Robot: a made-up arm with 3 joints. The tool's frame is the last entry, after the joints. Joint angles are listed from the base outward. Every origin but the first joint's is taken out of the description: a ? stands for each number. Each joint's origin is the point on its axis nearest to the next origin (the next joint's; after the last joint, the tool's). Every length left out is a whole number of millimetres.
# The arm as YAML. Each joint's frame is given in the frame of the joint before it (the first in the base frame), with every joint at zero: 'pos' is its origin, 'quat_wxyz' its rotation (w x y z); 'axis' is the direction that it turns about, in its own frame. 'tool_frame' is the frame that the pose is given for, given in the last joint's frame.
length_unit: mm
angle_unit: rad
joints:
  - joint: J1
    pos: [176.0, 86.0, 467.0]
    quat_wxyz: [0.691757, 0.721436, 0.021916, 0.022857]
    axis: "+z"
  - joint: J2
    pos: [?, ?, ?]
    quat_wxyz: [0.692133, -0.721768, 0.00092, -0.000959]
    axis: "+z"
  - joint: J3
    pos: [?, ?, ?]
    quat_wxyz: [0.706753, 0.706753, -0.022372, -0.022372]
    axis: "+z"
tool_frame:
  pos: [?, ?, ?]
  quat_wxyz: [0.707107, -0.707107, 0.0, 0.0]
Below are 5 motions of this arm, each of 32 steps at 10 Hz.
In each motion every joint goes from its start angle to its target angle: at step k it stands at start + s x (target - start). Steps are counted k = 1, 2, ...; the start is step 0. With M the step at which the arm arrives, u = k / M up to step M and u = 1 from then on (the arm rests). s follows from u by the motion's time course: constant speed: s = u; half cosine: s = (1 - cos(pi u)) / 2; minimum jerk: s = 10 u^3 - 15 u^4 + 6 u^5.
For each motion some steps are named. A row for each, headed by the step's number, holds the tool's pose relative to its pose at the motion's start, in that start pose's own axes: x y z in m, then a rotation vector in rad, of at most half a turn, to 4 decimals.
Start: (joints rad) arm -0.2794 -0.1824 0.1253
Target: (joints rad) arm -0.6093 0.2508 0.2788
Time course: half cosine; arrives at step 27
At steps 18, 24, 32:
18: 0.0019 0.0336 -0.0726 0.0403 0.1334 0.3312
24: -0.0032 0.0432 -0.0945 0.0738 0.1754 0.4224
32: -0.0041 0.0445 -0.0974 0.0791 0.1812 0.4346

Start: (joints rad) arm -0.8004 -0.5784 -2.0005
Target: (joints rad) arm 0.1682 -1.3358 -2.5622
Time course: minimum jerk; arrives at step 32
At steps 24, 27, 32:
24: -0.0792 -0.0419 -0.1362 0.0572 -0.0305 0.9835
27: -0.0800 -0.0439 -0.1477 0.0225 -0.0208 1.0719
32: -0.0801 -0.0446 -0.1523 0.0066 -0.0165 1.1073

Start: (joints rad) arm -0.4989 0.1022 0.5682
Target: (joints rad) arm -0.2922 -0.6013 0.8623
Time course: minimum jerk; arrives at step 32
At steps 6, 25, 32:
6: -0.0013 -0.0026 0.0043 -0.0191 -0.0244 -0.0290
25: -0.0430 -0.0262 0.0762 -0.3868 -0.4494 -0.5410
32: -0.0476 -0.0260 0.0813 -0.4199 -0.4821 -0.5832

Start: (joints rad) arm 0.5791 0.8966 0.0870
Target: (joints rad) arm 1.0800 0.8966 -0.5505
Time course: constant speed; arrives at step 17
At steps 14, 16, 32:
14: -0.0005 0.0166 0.1192 -0.2971 0.2438 -0.0702
16: -0.0036 0.0214 0.1353 -0.3362 0.2772 -0.0929
32: -0.0054 0.0241 0.1433 -0.3553 0.2937 -0.1054

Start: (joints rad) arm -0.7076 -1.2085 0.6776
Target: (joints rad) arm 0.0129 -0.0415 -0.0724
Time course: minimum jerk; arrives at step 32
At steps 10, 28, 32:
10: 0.0283 0.0128 0.0061 0.2149 0.0834 0.0991
28: 0.1259 0.0523 0.1257 0.7686 0.0825 0.8589
32: 0.1269 0.0521 0.1294 0.7703 0.0761 0.8765

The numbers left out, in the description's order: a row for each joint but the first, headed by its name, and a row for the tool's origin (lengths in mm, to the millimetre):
J2: 207.0 -15.0 0.0
J3: 66.0 -79.0 0.0
tool: 23.0 27.0 0.0

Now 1 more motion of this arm.
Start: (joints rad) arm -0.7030 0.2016 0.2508
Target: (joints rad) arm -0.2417 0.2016 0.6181
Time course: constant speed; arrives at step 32
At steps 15, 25, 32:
15: -0.0008 -0.0010 0.0677 -0.0312 -0.3861 0.0013
25: -0.0098 -0.0005 0.1109 -0.0522 -0.6435 0.0052
32: -0.0197 0.0004 0.1395 -0.0670 -0.8237 0.0094

